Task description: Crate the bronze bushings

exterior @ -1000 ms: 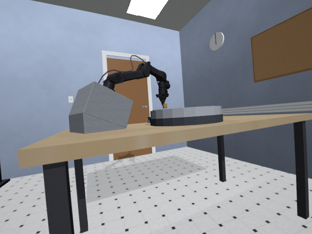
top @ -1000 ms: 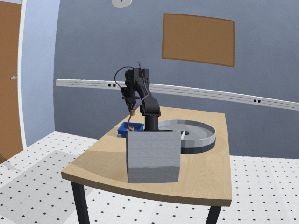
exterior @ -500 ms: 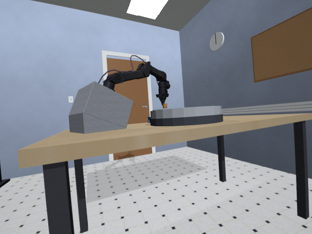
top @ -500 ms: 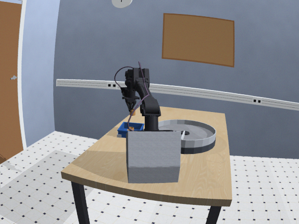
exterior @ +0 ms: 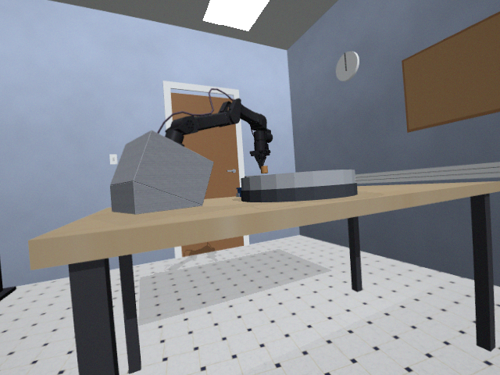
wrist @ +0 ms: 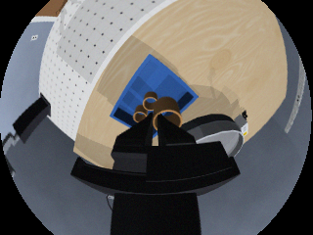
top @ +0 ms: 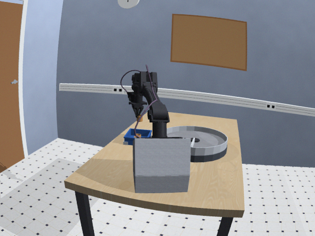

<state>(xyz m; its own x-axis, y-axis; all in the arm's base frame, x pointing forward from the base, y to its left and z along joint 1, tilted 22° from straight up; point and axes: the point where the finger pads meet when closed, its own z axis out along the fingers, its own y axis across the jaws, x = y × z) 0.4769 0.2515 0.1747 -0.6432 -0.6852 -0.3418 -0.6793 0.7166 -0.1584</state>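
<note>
Now: the blue crate 13 cm below my hand, 3 cm behind it and 2 cm to the right of it. Round my hand: grey turntable 38 cm to the right, 10 cm below, 5 cm behind.
</note>
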